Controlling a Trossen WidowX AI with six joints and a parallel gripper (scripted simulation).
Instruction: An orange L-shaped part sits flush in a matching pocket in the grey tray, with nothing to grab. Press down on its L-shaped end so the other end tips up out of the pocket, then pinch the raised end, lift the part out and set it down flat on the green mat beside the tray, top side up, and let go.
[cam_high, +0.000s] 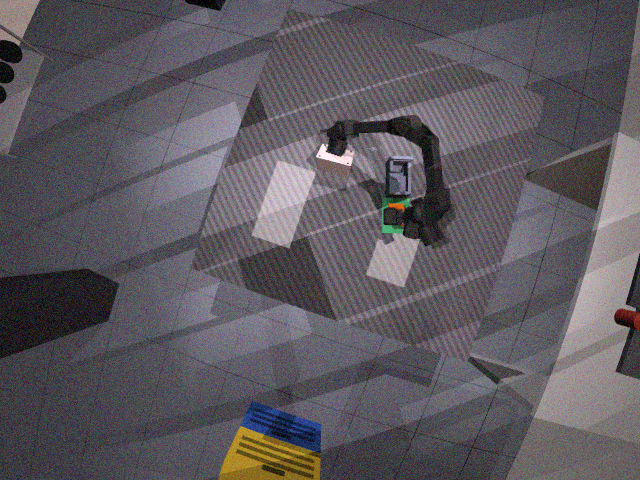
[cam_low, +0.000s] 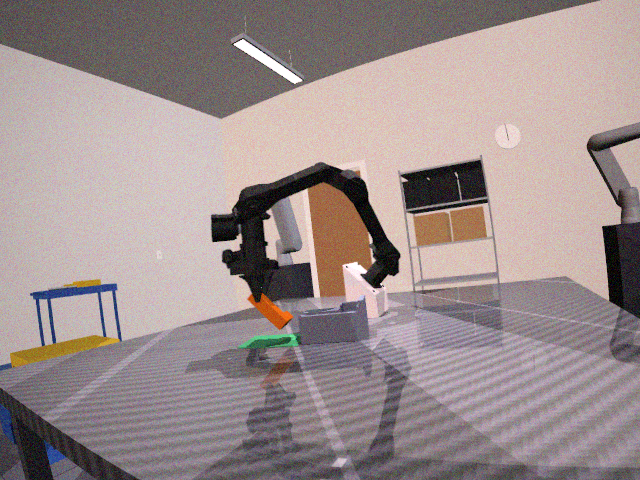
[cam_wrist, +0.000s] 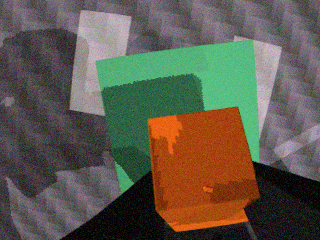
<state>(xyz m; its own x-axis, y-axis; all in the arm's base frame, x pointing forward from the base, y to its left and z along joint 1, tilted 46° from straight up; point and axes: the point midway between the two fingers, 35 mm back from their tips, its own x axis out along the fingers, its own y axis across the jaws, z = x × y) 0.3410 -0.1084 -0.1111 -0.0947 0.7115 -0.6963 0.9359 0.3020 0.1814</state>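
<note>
The green mat lies 1 cm behind my gripper tip, 2 cm to the left of it and 12 cm below it. Round my gripper tip: orange L-shaped part (2 cm behind, 2 cm to the left, 3 cm below).
</note>
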